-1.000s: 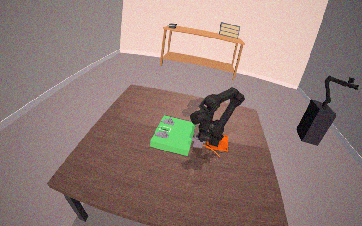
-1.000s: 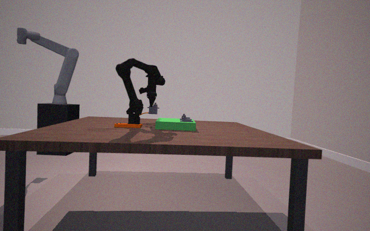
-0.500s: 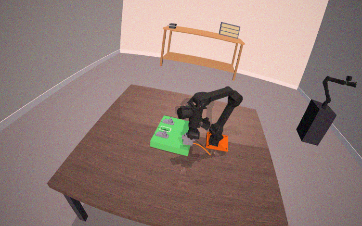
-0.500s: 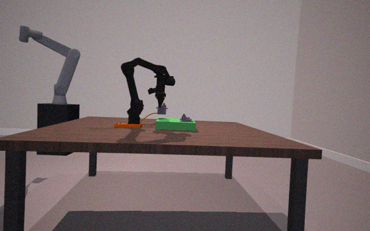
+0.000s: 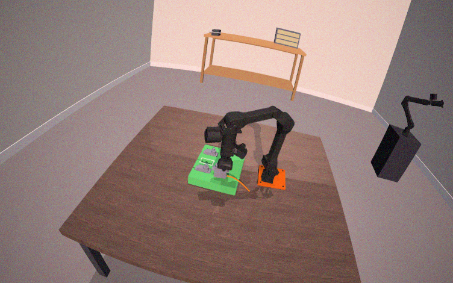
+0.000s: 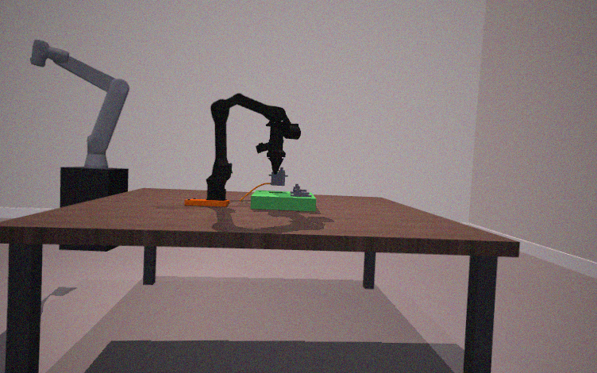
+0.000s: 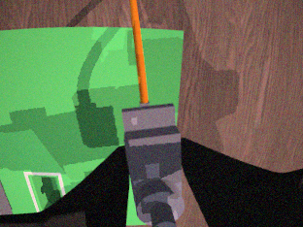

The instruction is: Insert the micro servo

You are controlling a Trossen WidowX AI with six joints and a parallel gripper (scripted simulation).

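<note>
My gripper tip is 1 cm short of the green deck, 12 cm to the left of it and 10 cm above it.
</note>
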